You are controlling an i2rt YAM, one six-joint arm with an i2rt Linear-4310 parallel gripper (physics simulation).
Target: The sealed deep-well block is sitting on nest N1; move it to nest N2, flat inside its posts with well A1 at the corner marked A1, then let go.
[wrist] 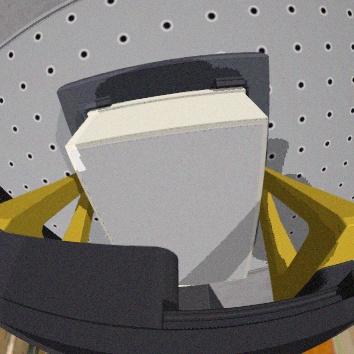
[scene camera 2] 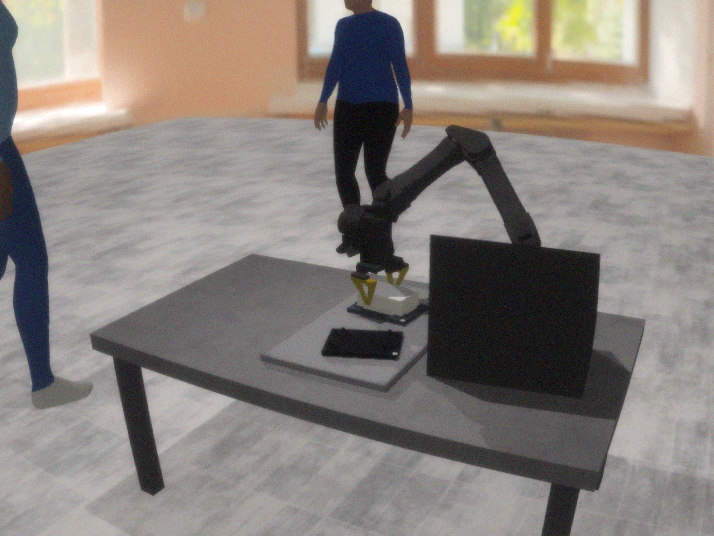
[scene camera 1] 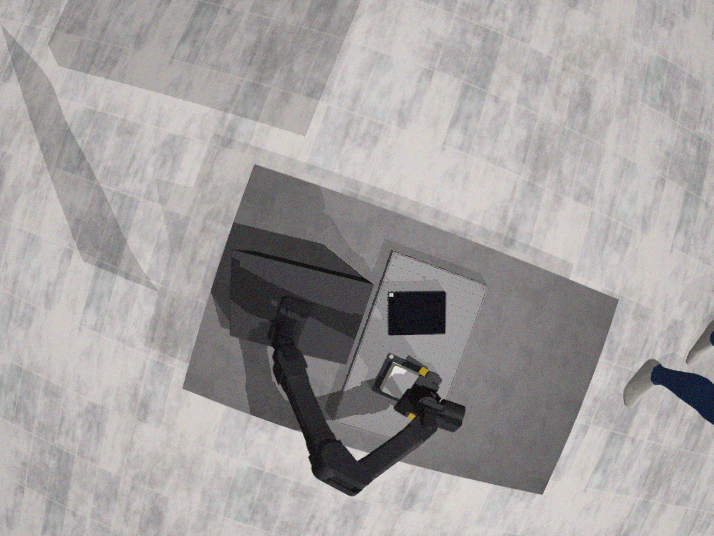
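Where they show: gripper, between the fingertips: (wrist: 174,174) (scene camera 2: 380,299) (scene camera 1: 413,387); arm's base, origin of its link: (scene camera 2: 525,288) (scene camera 1: 290,323).
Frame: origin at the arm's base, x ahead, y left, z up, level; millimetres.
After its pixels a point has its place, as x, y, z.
The sealed deep-well block (scene camera 1: 396,378) @[321, -71, -93] (scene camera 2: 395,301) @[320, -39, -98] (wrist: 175,112) @[423, -99, -109] is cream-sided with a grey seal on top. It sits on nest N1 (scene camera 1: 378,383) @[285, -109, -136] (scene camera 2: 364,312) @[398, -31, -137] (wrist: 158,71) @[438, -95, -135], a dark base on the perforated grey board (scene camera 1: 461,300) @[438, 191, -147] (scene camera 2: 300,349) @[439, 194, -147] (wrist: 309,63) @[424, -188, -147]. My gripper (scene camera 1: 417,392) @[383, -88, -121] (scene camera 2: 380,290) @[383, -88, -121] (wrist: 174,174) @[383, -88, -121] is open. Its yellow fingers straddle the block's two long sides with a gap on each. Nest N2 (scene camera 1: 416,313) @[321, 116, -135] (scene camera 2: 361,344) @[321, 134, -135] is a black rectangle further along the board, bare, with a small white mark at one corner (scene camera 1: 391,295) @[237, 142, -136].
A tall black panel (scene camera 2: 513,314) @[-16, 149, 1] (scene camera 1: 288,288) @[-26, 90, 87] stands on the table (scene camera 2: 230,300) @[778, 8, -160] (scene camera 1: 547,374) @[797, 57, -160] beside the board, around the arm's base. One person (scene camera 2: 366,98) stands behind the table, another (scene camera 2: 17,231) at the left. Legs (scene camera 1: 680,386) show at the right.
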